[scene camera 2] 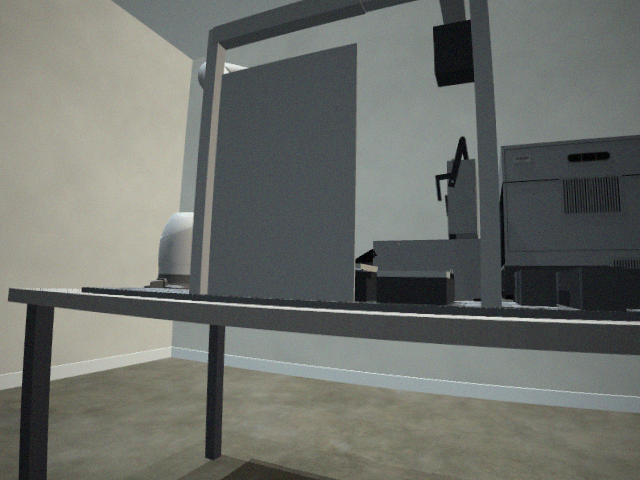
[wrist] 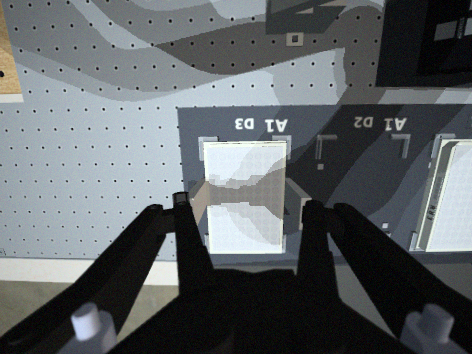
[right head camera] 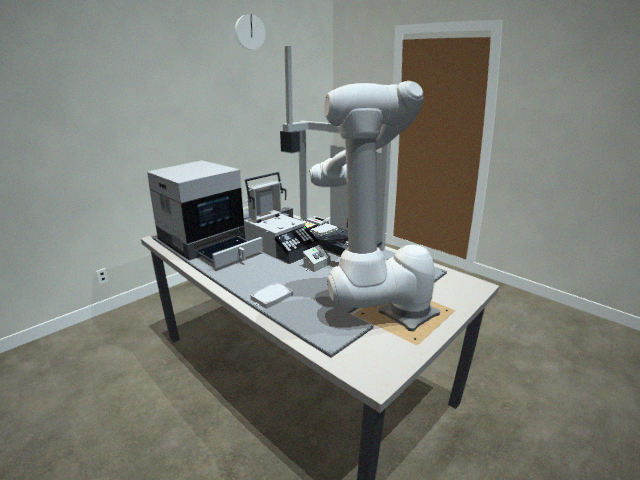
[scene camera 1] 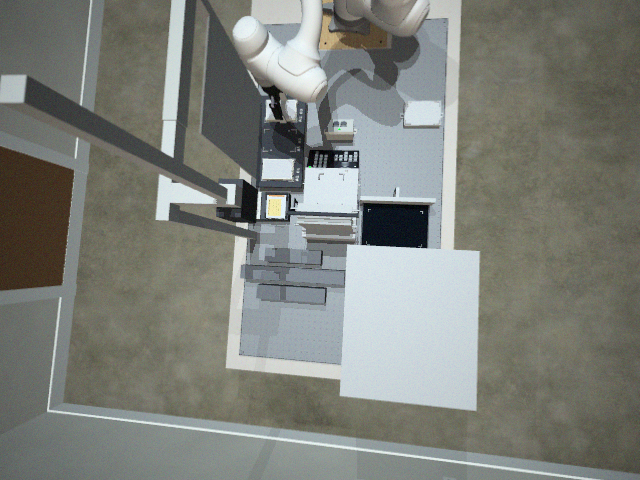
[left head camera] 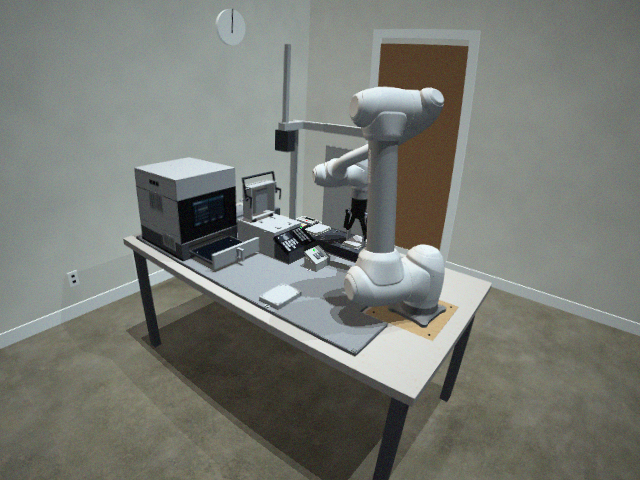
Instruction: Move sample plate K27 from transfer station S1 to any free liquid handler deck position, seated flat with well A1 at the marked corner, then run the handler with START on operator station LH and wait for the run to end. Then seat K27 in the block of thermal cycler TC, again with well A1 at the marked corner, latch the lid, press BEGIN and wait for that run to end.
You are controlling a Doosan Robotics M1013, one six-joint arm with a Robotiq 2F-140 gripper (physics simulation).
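Places are measured from the arm's base along level axes (x ahead, y left, z up), in millimetres.
Pixels of known places: gripper, fingertip midpoint: (wrist: 244, 189) (scene camera 1: 284, 111) (left head camera: 355, 243); arm's base at its link origin: (right head camera: 409, 312) (scene camera 1: 352, 14) (left head camera: 417, 309).
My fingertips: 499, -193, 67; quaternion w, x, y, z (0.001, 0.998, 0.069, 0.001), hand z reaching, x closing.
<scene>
Ahead of a thing's pixels: the offset from my fingertips to its top centre, as dx, dy, dz. "spot": to the spot under its first point. Level surfaces: height alone.
A white well plate {+1, -10, +15} (wrist: 245, 160) (scene camera 1: 291, 111) sits flat at deck position D3; its label is not readable, so I cannot confirm it is K27. My gripper (wrist: 244, 189) (left head camera: 355, 236) is low over D3, shut on this plate with one pad against each long side. The dark handler deck {dz -1} (wrist: 305, 116) (scene camera 1: 281, 184) carries another white plate {+247, +25, +15} (wrist: 452, 195) (scene camera 1: 278, 169) at D1; D2 holds no plate. The white instrument {+311, +262, +97} (left head camera: 266, 224) (scene camera 1: 330, 191), apparently the cycler, has its lid {spot: +411, +284, +195} (left head camera: 260, 197) (scene camera 1: 330, 227) upright. A small control box {+32, +241, +25} (left head camera: 315, 258) (scene camera 1: 339, 129) shows a green light.
A black keypad panel {spot: +168, +275, +26} (left head camera: 292, 242) (scene camera 1: 332, 159) fronts the white instrument. A large boxy instrument (left head camera: 186, 206) (scene camera 1: 410, 325) has its dark drawer (scene camera 1: 395, 224) out. A white flat block {-85, +558, -34} (left head camera: 280, 295) (scene camera 1: 422, 113) lies near the table edge. A grey upright panel (scene camera 2: 284, 175) (scene camera 1: 227, 98) stands beside the deck.
</scene>
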